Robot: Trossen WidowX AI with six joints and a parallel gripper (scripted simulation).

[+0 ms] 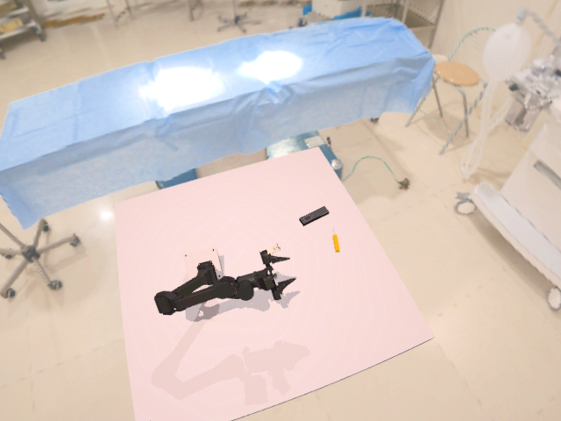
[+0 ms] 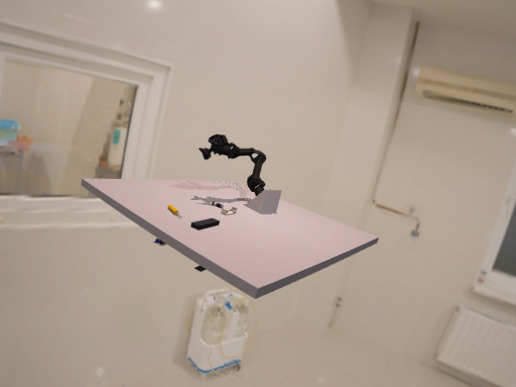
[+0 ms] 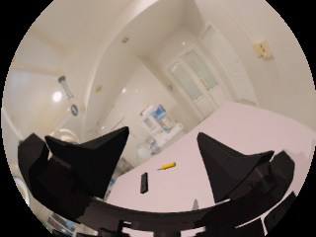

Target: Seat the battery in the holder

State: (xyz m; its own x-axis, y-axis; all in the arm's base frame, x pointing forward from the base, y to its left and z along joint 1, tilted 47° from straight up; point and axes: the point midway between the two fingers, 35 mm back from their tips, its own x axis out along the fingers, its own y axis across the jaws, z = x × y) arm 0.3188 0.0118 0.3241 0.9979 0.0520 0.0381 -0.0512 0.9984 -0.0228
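Right now the battery is 5 cm behind my gripper tip, 17 cm to the left of it and 31 cm below it. The rest, counted from my gripper tip: yellow-handled screwdriver (30 cm ahead, 27 cm to the left, 31 cm below); then black oblong tray (24 cm ahead, 42 cm to the left, 30 cm below).
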